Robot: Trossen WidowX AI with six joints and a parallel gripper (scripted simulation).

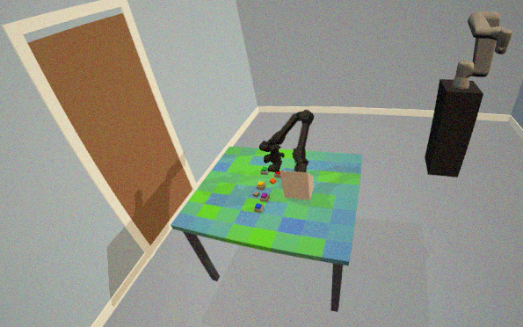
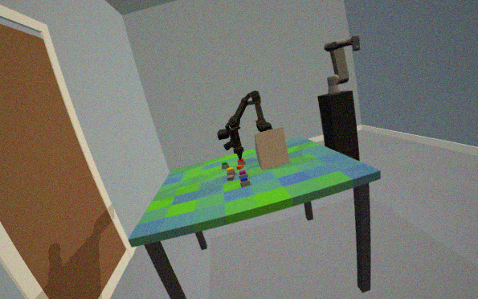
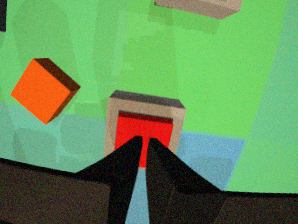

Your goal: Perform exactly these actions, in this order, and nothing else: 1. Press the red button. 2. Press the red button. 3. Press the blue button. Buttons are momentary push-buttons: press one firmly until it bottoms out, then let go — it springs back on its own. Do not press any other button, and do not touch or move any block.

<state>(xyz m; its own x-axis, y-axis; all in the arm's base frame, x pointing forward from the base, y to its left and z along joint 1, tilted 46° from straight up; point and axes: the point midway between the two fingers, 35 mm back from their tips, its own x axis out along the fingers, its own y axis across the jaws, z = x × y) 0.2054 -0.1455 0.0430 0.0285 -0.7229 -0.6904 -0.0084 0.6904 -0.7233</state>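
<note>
Right now my gripper tip is 10 mm above the red button. From my gripper tip the other things lie so: orange block: 20 mm ahead, 70 mm to the left, 20 mm below; then green button: 110 mm ahead, 10 mm to the right; then yellow button: 80 mm ahead, 140 mm to the left.
</note>
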